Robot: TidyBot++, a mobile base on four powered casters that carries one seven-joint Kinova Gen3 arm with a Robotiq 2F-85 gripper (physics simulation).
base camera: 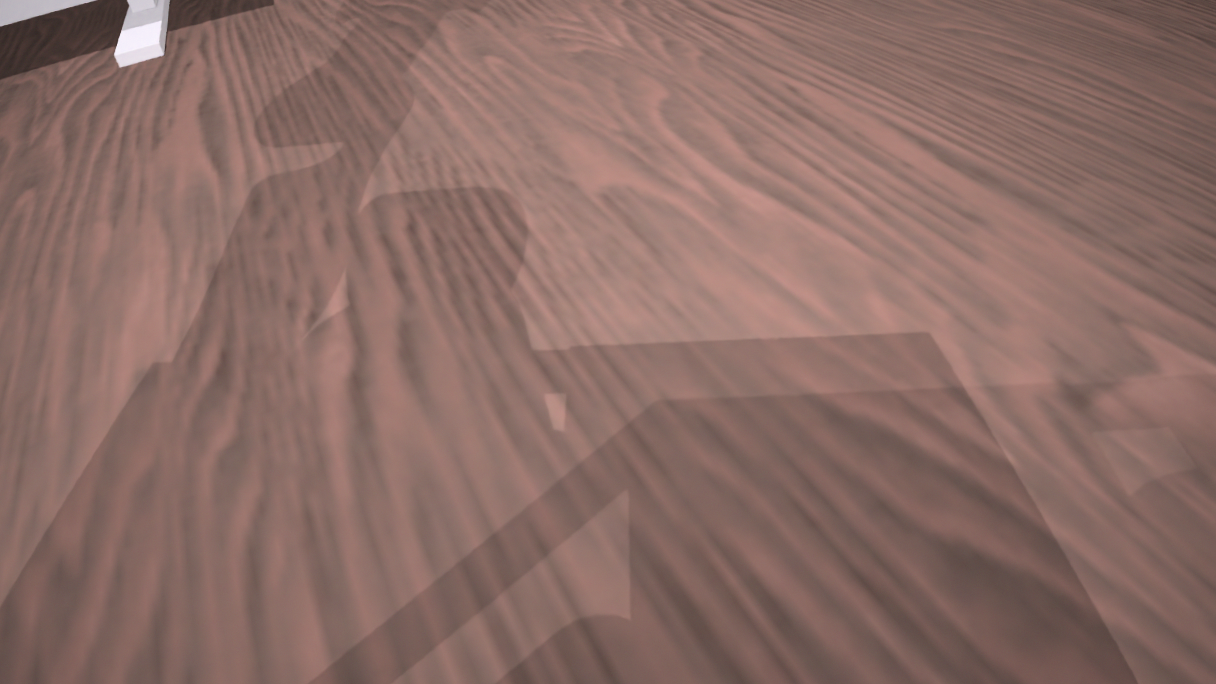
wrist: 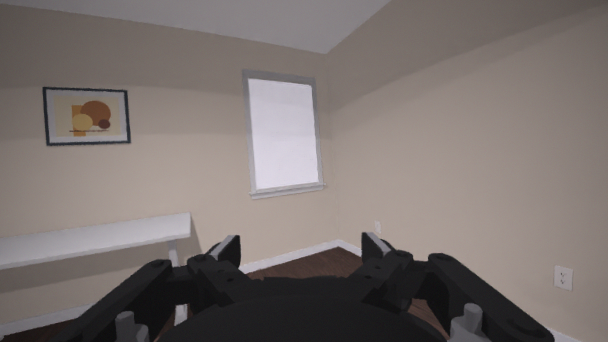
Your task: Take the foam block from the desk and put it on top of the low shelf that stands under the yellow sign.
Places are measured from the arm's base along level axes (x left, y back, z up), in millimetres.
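Pixels of known places: gripper, between the fingertips: [wrist: 301, 247].
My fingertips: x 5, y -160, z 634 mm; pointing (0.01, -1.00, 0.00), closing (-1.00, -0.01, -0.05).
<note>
Behind a point stands the place of what it marks.
My gripper [wrist: 301, 247] {x 5, y -160, z 634 mm} is open, with its two fingers wide apart and nothing between them. A white desk [wrist: 95, 239] {x 1316, y -1254, z 323 mm} stands along the wall at the left of the wrist view, with its right end left of the gripper; its top is seen at a shallow angle. A white foot of a leg [base camera: 140, 38], probably the desk's, stands at the top left of the base camera view. The foam block, the yellow sign and the low shelf do not show in either view.
A framed picture [wrist: 87, 116] {x 1693, y -1648, z 1194 mm} hangs on the wall above the desk. A window [wrist: 285, 134] {x 191, y -2471, z 1028 mm} is near the room corner. A wall outlet [wrist: 563, 278] {x -1296, y -1021, z 2 mm} is low on the right wall. Shadows of the robot lie across the wooden floor [base camera: 722, 212] {x -83, y -646, z -397 mm}.
</note>
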